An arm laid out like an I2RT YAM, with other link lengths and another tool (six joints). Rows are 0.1 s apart.
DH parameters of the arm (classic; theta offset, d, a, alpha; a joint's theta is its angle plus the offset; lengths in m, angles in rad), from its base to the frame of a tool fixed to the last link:
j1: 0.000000 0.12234 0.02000 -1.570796
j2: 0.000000 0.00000 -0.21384 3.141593
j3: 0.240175 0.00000 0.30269 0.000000
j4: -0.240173 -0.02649 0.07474 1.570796
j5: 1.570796 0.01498 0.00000 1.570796
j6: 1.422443 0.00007 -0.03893 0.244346
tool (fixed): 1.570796 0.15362 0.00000 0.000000
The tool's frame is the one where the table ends.
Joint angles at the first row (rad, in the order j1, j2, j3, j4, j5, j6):
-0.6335, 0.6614, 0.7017, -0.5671, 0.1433, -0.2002
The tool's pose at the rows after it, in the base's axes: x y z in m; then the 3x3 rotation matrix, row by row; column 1 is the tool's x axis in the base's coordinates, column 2 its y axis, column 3 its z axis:
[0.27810 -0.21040 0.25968], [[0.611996 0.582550 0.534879], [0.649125 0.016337 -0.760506], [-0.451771 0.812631 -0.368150]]
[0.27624 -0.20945 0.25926], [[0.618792 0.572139 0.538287], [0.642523 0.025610 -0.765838], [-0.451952 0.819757 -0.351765]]
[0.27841 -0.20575 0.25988], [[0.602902 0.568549 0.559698], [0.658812 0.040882 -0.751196], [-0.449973 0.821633 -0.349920]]
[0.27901 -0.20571 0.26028], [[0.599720 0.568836 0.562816], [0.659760 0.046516 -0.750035], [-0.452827 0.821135 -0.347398]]
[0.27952 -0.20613 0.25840], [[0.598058 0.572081 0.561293], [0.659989 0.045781 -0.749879], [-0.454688 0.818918 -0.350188]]
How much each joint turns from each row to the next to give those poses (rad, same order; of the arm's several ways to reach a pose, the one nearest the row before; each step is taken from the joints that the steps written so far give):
0.0008, -0.0402, -0.0325, 0.0323, -0.0693, -0.0183
-0.0002, -0.0261, -0.0250, 0.0167, 0.0024, -0.0015
0.0006, -0.0083, -0.0030, -0.0019, -0.0242, -0.0101
-0.0012, 0.0009, 0.0000, 0.0029, -0.0034, -0.0056
0.0001, 0.0033, -0.0027, 0.0024, 0.0010, -0.0014

